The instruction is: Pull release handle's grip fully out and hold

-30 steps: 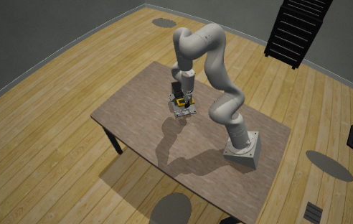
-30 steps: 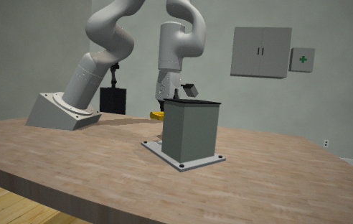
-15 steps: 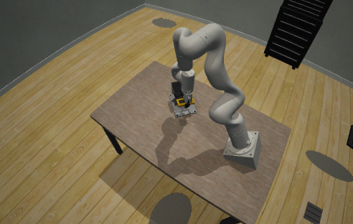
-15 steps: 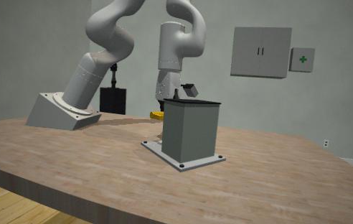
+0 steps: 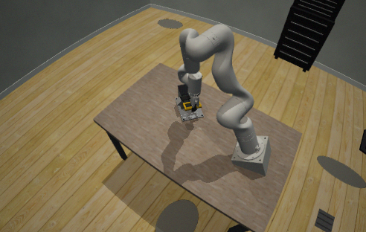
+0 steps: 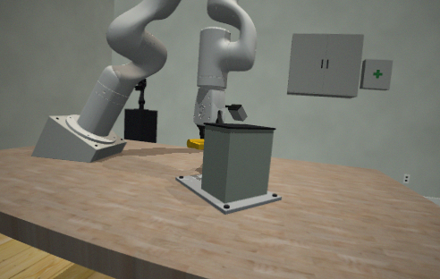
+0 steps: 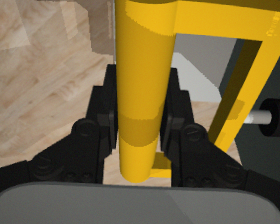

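My hand is 8 cm short of the grey baseplate, 5 cm to the left of it and 10 cm above it.
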